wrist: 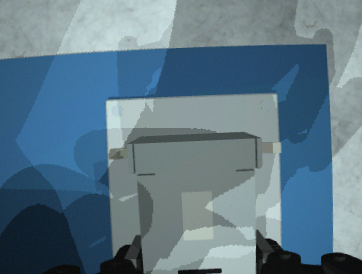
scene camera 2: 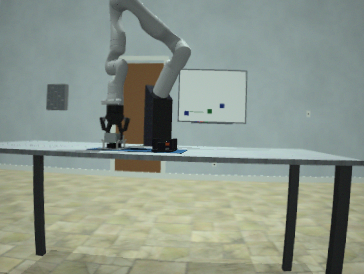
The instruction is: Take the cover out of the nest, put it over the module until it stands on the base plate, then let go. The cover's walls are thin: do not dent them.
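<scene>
The grey, box-like cover [scene camera 2: 111, 138] [wrist: 197, 185] is held upright between the fingers of my gripper [scene camera 2: 113, 134] [wrist: 197, 251], which is shut on it. The pale base plate [wrist: 192, 112] lies under it on the blue mat. The cover is low over the dark module [scene camera 2: 114, 146], a bit of which shows beneath the cover's lower edge in the scene view, so the cover's bottom is a little above the plate. In the wrist view the cover hides the module. A black block with an orange mark [scene camera 2: 165, 145], possibly the nest, stands to the right.
Small pale posts [scene camera 2: 103, 142] [scene camera 2: 123, 142] stand on both sides of the cover; pale tabs [wrist: 118, 153] [wrist: 271, 147] flank it in the wrist view. The blue mat [scene camera 2: 181, 151] [wrist: 307, 210] lies on the table [scene camera 2: 260, 154]. A tall black column [scene camera 2: 159, 120] stands behind the black block.
</scene>
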